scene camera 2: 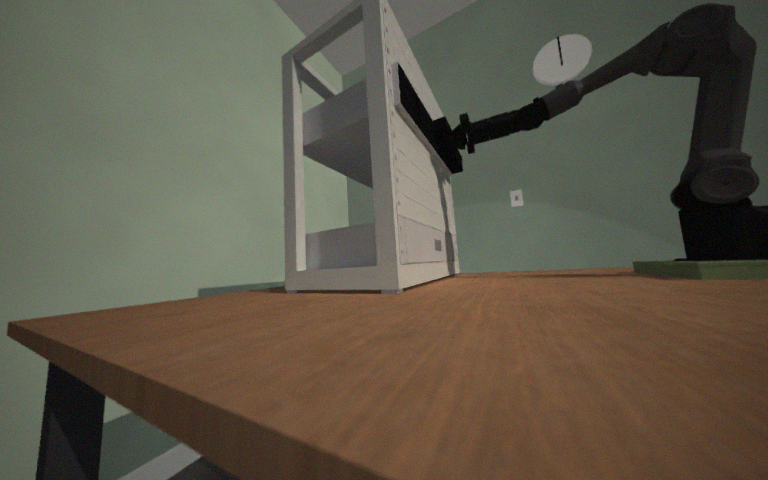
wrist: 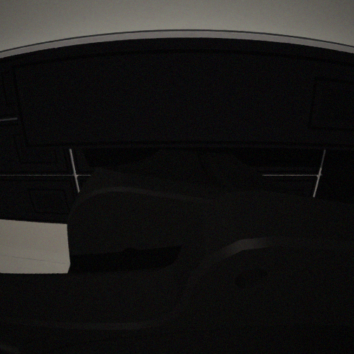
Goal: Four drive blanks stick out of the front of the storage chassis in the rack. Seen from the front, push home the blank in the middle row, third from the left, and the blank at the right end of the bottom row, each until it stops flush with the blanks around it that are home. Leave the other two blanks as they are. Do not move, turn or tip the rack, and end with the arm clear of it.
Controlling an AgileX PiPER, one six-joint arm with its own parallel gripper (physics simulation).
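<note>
The white rack (scene camera 2: 380, 169) stands upright with the dark front of the storage chassis (scene camera 2: 413, 99) in its upper part. My gripper (scene camera 2: 442, 137) (wrist: 187, 153) is shut and empty, its dark tips against or very near a blank face below a wide protruding blank (wrist: 170, 97) in the wrist view. Thin light gap lines meet at both lower corners of the face behind the fingertips; it looks about level with its neighbours, but its middle is hidden. In the scene view, a dark block (scene camera 2: 454, 162) juts out at the chassis' far lower end; which blank it is, I cannot tell exactly.
The rack stands on the wooden table (scene camera 2: 453, 362). The arm (scene camera 2: 504, 125) reaches in from its base at the right, on a green plate (scene camera 2: 702, 270). White panels of the rack front (wrist: 32, 247) show at the wrist view's left. A clock (scene camera 2: 546, 59) hangs behind.
</note>
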